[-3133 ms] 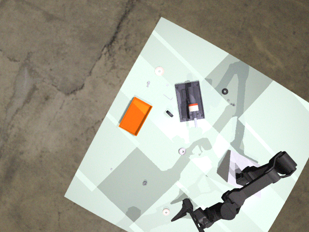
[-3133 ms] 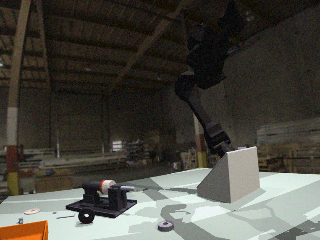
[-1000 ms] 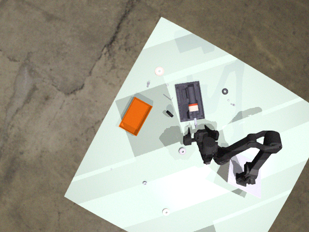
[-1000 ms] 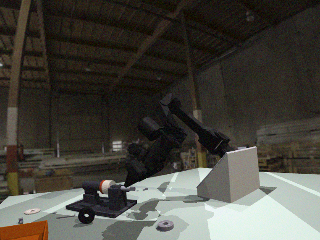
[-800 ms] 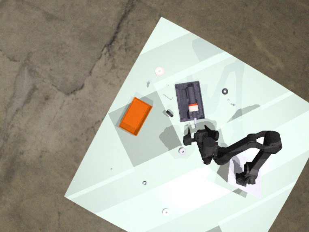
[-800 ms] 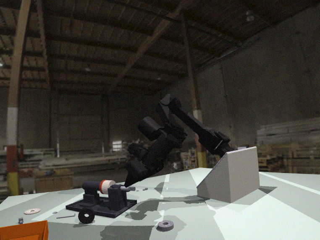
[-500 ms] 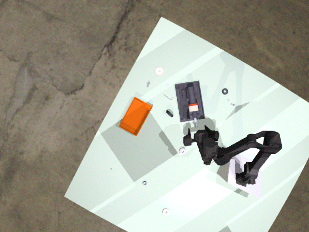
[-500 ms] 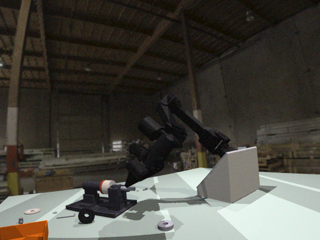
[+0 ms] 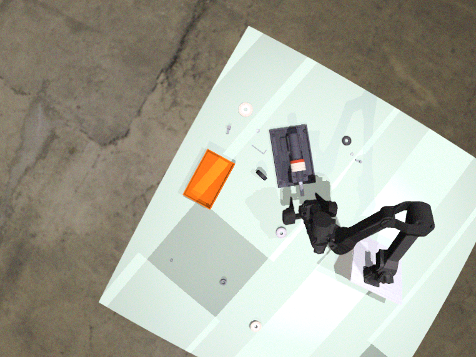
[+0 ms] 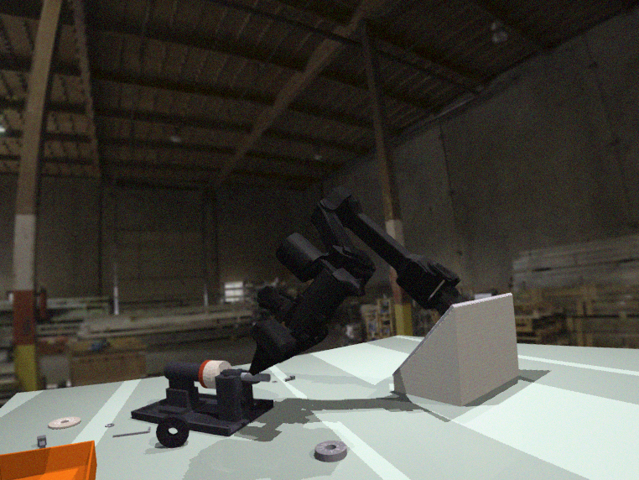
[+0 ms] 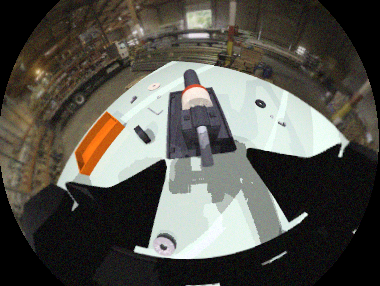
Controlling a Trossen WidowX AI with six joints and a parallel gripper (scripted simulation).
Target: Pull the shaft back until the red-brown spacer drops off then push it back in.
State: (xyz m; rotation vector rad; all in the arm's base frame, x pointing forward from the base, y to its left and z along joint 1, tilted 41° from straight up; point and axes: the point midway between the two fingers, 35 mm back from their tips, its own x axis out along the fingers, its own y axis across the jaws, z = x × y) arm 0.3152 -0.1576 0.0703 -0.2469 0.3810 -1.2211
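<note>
Now: gripper tip 40 mm short of the grey shaft, 80 mm to the left of it and 20 mm above it. The rest, counted from my gripper tip: cream spacer: 50 mm ahead, 80 mm to the right, 20 mm below; black ring: 160 mm ahead, 20 mm to the right, 70 mm below; red-brown spacer: 60 mm ahead, 110 mm to the right, 20 mm below.
</note>
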